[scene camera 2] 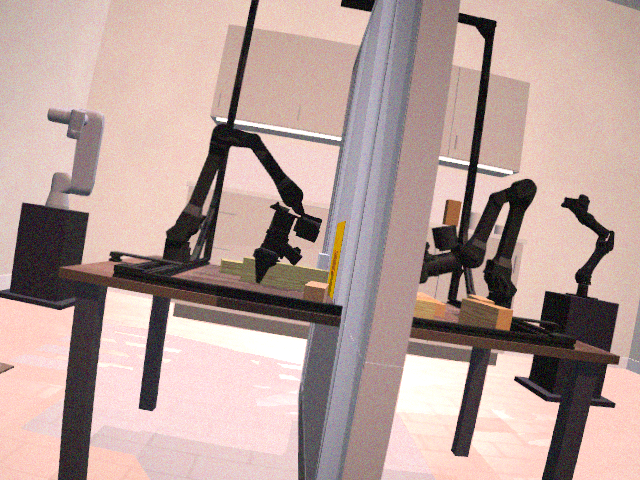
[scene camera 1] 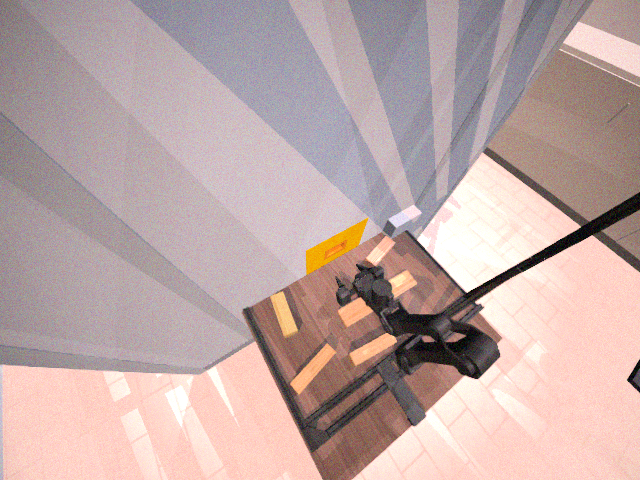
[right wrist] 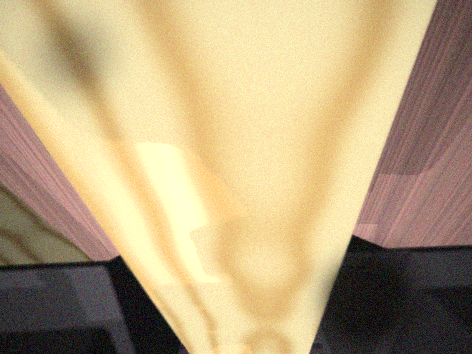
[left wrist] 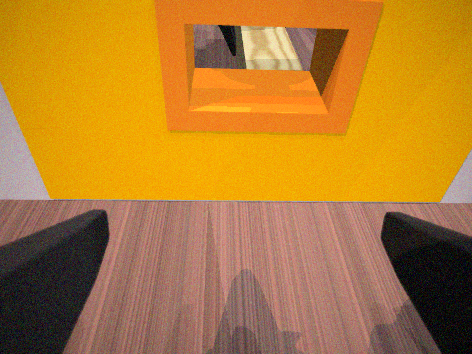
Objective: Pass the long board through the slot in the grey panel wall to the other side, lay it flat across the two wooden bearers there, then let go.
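Places are measured from the left arm's base along level axes (x down, y right, z back), in centimetres.
Pixels of known places: left gripper, fingertip midpoint: [scene camera 1: 346, 270] [left wrist: 248, 224]; right gripper, fingertip midpoint: [scene camera 2: 259, 281]; left arm's base, link origin: [scene camera 1: 404, 359]; right arm's base, link origin: [scene camera 2: 174, 261].
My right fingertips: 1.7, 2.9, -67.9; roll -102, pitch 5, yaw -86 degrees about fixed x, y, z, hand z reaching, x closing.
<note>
Ahead of a thing's pixels: the offset from my right fingertips to its top centre, as dx, dy, dz. "*": to the spot under its first point. Level surfaces: height alone.
The long board @[-6.2, -0.1, +6.7] [scene camera 2: 297, 275] [left wrist: 270, 47] [right wrist: 260, 125] lies on the table on the picture-left side of the grey panel wall [scene camera 1: 248, 139] [scene camera 2: 385, 206]. My right gripper [scene camera 2: 258, 277] [right wrist: 236, 247] points down and is shut on the board, its fingers against both sides. The orange-rimmed slot @[* -9.2, -5.7, +25.0] [scene camera 1: 327, 254] [left wrist: 257, 123] sits in a yellow plate [scene camera 1: 313, 260] [scene camera 2: 338, 240] [left wrist: 100, 125]. My left gripper [scene camera 1: 349, 276] [left wrist: 248, 224] is open and empty, facing the slot; the wall hides its fingers in scene camera 2. Two pieces look like the bearers @[* -3.1, -8.1, +46.7] [scene camera 1: 354, 312] @[-6.1, -10.3, +59.2] [scene camera 1: 372, 349], partly behind the left arm.
Other wooden pieces @[-4.8, -29.2, +34.0] [scene camera 1: 284, 314] @[-6.1, -29.3, +53.7] [scene camera 1: 312, 369] @[-4.8, +15.1, +32.8] [scene camera 1: 380, 251] lie about the left arm's table @[dx +0.2] [scene camera 1: 356, 454]. On the right arm's side, a small block @[-4.2, -26.3, +14.7] [scene camera 2: 315, 290] stands near the wall and another board @[-3.6, +15.7, -1.4] [scene camera 2: 231, 266] lies behind. A pale grey block @[* -9.7, +27.8, +28.2] [scene camera 1: 400, 221] is at the wall.
</note>
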